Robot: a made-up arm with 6 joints. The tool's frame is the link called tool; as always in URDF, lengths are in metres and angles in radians. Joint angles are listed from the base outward. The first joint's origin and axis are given. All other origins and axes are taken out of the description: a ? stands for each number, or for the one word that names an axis. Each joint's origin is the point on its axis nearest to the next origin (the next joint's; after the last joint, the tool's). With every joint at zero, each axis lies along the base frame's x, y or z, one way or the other. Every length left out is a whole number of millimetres.
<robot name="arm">
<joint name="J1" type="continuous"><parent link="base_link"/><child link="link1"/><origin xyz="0 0 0.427" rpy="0 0 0"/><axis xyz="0 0 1"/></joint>
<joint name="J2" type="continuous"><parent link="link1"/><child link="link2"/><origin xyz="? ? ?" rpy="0 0 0"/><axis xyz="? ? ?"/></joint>
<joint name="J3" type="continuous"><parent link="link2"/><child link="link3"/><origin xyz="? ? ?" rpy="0 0 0"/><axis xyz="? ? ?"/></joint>
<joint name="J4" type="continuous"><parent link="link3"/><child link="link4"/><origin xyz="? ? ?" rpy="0 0 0"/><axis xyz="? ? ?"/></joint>
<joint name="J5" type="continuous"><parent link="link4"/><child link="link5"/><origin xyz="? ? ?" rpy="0 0 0"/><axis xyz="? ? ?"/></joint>
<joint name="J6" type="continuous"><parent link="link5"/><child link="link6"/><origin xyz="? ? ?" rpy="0 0 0"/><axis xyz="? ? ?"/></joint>
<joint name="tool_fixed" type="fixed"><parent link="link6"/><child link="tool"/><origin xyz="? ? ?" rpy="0 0 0"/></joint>
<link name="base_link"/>
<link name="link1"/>
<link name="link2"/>
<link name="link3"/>
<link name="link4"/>
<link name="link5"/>
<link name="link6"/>
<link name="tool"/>
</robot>
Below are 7 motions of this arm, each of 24 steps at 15 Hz.
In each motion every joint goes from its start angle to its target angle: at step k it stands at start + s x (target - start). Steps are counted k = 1, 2, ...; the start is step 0. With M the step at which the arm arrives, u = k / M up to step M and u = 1 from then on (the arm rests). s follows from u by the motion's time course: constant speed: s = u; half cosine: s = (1 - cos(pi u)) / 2; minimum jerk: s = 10 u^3 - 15 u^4 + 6 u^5.
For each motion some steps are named. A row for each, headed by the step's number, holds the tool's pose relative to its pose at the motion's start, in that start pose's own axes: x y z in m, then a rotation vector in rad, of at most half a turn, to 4 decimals.
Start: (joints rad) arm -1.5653 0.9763 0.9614 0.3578 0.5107 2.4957
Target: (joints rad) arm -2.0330 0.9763 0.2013 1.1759 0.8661 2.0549
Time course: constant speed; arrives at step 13
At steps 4, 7, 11, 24:
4: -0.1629 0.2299 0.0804 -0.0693 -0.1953 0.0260
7: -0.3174 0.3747 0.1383 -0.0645 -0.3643 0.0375
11: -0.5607 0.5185 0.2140 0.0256 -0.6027 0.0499
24: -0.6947 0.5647 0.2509 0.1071 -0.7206 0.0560

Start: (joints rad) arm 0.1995 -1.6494 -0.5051 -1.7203 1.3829 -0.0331
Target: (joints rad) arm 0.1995 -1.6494 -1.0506 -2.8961 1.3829 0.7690
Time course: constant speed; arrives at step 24
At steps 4, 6, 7, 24:
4: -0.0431 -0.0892 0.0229 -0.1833 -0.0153 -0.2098
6: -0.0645 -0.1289 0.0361 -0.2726 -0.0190 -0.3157
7: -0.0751 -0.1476 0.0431 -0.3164 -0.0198 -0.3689
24: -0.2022 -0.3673 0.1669 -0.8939 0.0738 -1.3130

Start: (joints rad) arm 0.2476 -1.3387 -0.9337 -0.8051 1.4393 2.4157
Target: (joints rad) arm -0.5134 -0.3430 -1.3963 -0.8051 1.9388 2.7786
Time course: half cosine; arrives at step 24
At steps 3, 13, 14, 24:
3: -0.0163 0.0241 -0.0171 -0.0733 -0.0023 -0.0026
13: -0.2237 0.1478 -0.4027 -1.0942 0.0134 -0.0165
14: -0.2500 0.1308 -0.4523 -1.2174 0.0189 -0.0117
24: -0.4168 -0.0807 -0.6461 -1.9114 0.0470 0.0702

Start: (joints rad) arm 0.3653 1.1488 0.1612 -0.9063 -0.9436 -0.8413
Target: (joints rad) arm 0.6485 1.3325 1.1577 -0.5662 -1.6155 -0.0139
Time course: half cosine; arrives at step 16
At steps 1, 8, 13, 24:
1: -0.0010 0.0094 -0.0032 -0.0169 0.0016 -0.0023
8: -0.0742 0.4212 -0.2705 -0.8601 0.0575 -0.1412
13: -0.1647 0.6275 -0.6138 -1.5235 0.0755 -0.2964
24: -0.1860 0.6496 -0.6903 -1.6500 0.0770 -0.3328

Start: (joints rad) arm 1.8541 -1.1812 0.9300 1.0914 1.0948 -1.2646
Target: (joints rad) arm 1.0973 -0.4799 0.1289 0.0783 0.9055 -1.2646
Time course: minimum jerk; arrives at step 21
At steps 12, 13, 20, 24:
12: -0.5945 0.2289 -1.1373 0.6265 0.4716 -0.6407
13: -0.7462 0.2758 -1.1842 0.6425 0.5386 -0.7711
20: -1.2628 0.4397 -1.1204 0.5502 0.7304 -1.2594
24: -1.2644 0.4403 -1.1196 0.5495 0.7310 -1.2611

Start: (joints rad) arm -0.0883 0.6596 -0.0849 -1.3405 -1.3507 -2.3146
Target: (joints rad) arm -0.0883 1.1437 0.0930 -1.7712 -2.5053 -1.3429
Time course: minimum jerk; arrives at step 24
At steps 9, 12, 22, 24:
9: 0.0685 0.1061 0.0152 -0.1741 -0.0969 -0.3372
12: 0.1248 0.1919 0.0361 -0.3302 -0.0848 -0.6319
22: 0.2475 0.3757 0.1089 -0.6882 0.2310 -1.2534
24: 0.2487 0.3776 0.1098 -0.6918 0.2362 -1.2591

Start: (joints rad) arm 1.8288 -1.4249 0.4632 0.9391 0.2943 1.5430
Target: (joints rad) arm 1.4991 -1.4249 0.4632 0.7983 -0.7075 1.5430
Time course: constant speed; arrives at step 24
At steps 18, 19, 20, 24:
18: 0.0710 -0.2240 0.1993 -0.1356 -0.0196 0.6913
19: 0.0739 -0.2353 0.2119 -0.1443 -0.0179 0.7296
20: 0.0767 -0.2464 0.2245 -0.1531 -0.0160 0.7679
24: 0.0869 -0.2895 0.2765 -0.1891 -0.0049 0.9210

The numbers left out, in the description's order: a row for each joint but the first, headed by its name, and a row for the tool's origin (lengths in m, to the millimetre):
J2: xyz 0 0 0, axis 0 1 0
J3: xyz 0 0 0.809, axis 0 -1 0
J4: xyz 1.071 0 0, axis -1 0 0
J5: xyz 0 -0.272 0, axis 0 -1 0
J6: xyz 0 0 0, axis -1 0 0
tool: xyz 0 0 0

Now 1 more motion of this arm.
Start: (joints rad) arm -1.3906 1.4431 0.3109 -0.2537 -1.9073 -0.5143
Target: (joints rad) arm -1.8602 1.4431 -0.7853 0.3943 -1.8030 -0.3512
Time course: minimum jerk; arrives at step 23
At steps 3, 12, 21, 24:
3: 0.0167 -0.0119 0.0104 0.0062 0.0138 -0.0090
12: 0.5670 -0.2780 0.1343 0.0180 0.4443 -0.2885
21: 1.0391 -0.3702 -0.0335 -0.2409 0.8102 -0.5124
24: 1.0444 -0.3706 -0.0372 -0.2457 0.8144 -0.5148

